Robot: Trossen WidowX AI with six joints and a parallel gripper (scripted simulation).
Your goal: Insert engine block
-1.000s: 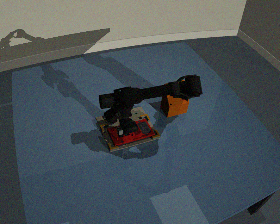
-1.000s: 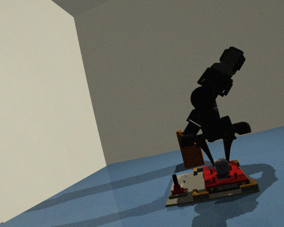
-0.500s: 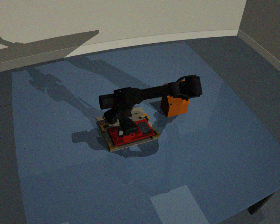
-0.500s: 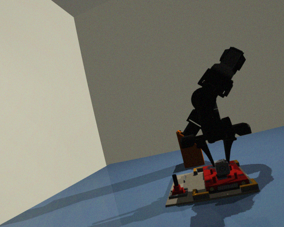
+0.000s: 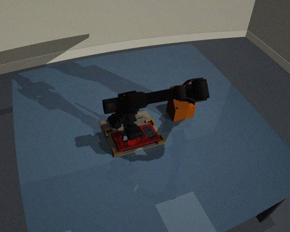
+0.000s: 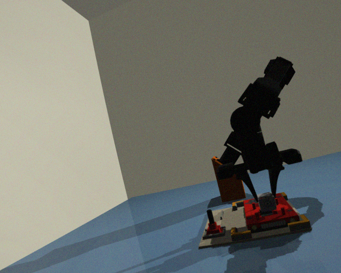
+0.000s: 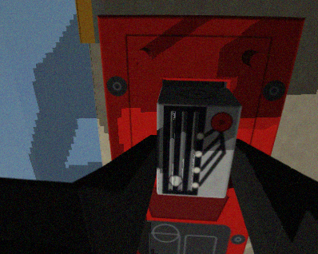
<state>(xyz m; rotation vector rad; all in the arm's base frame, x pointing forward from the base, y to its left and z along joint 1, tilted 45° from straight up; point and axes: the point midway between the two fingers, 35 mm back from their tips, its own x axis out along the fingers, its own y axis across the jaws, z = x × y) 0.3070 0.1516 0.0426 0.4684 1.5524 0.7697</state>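
The grey engine block lies 10 mm below my gripper tip. Round my gripper tip: grey base plate: 30 mm behind, 40 mm to the right, 40 mm below.
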